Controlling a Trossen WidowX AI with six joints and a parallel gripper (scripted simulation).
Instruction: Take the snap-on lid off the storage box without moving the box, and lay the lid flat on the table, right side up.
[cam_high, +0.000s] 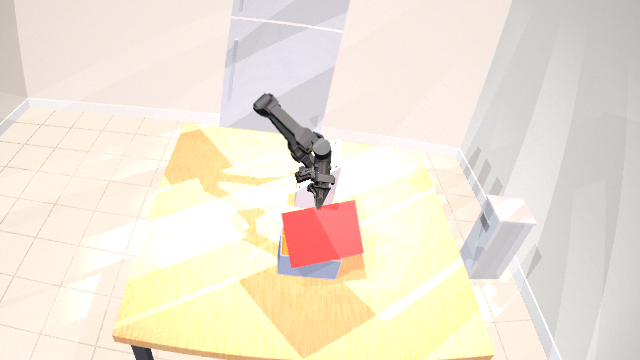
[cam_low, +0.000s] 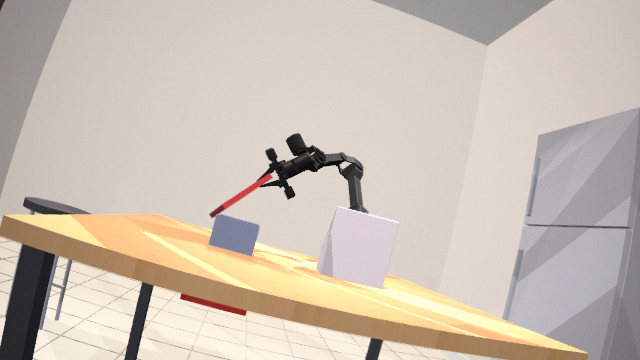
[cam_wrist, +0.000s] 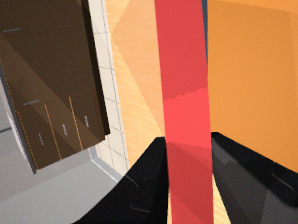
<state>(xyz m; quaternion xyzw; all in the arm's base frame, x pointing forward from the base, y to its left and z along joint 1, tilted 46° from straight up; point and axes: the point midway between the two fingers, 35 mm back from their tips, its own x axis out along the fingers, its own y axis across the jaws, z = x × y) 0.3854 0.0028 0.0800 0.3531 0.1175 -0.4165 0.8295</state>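
Right now the lid is 60 mm below my gripper tip, 60 mm ahead of it and 20 mm to the left of it. Also, from my gripper tip: storage box: 190 mm below, 30 mm ahead.
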